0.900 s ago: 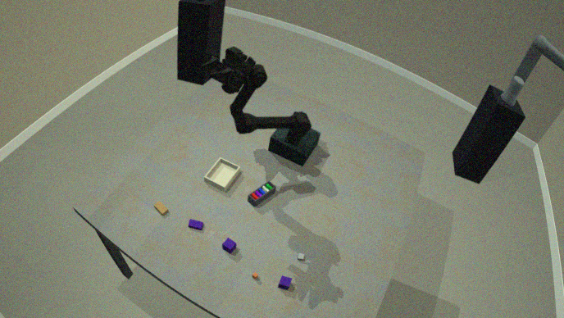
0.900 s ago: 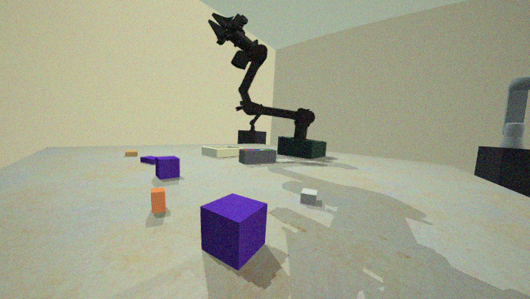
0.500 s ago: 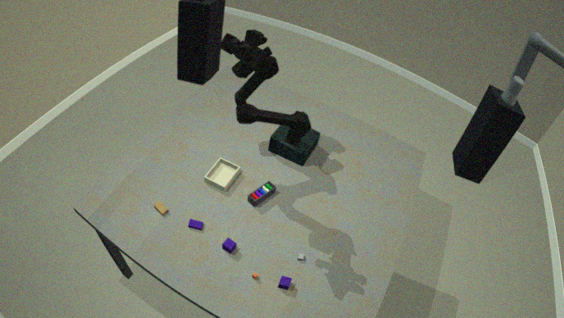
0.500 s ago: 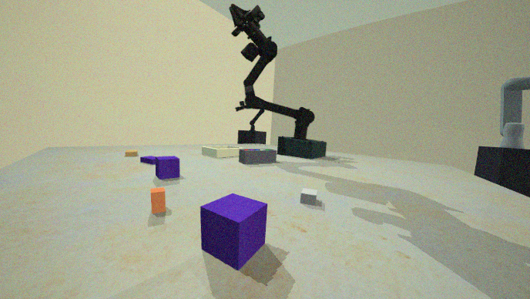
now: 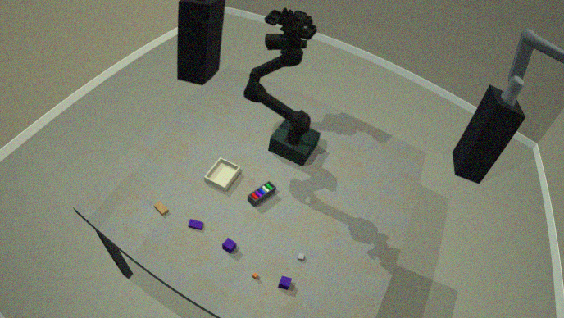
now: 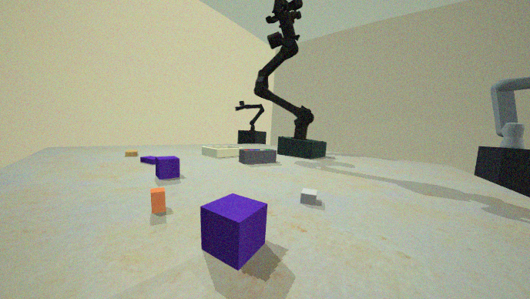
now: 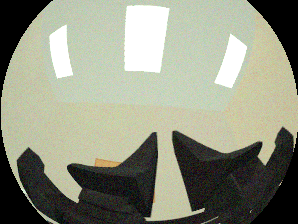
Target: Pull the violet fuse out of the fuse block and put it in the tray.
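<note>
Right now my gripper tip is 71 cm above the violet fuse, 20 cm short of it and 5 cm to the right of it. Also, from my gripper tip: cream tray 73 cm below, 15 cm ahead, 12 cm to the right; then tan block 73 cm below, 42 cm ahead, 29 cm to the right; then flat purple block 73 cm below, 42 cm ahead, 13 cm to the right.
</note>
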